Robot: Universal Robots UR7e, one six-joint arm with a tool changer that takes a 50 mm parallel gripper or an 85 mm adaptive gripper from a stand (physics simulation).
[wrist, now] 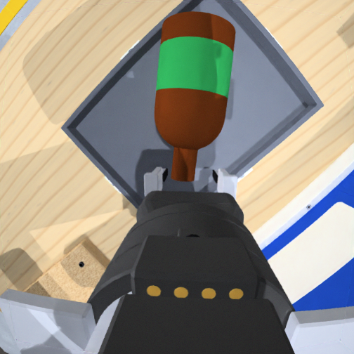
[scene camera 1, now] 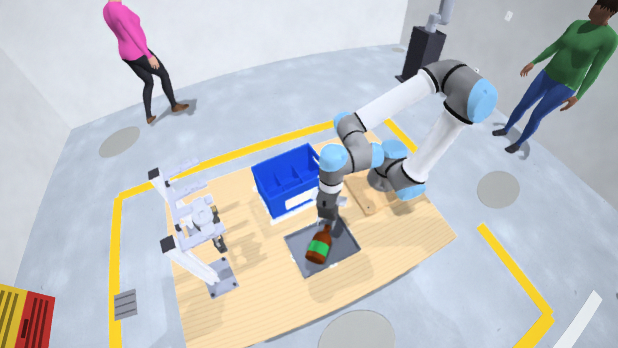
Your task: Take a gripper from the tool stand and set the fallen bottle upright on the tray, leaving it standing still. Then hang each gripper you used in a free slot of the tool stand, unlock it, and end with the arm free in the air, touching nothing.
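Observation:
The robot's scene shows a gripper point(wrist: 187, 244) and a gripper point(scene camera 1: 204, 217).

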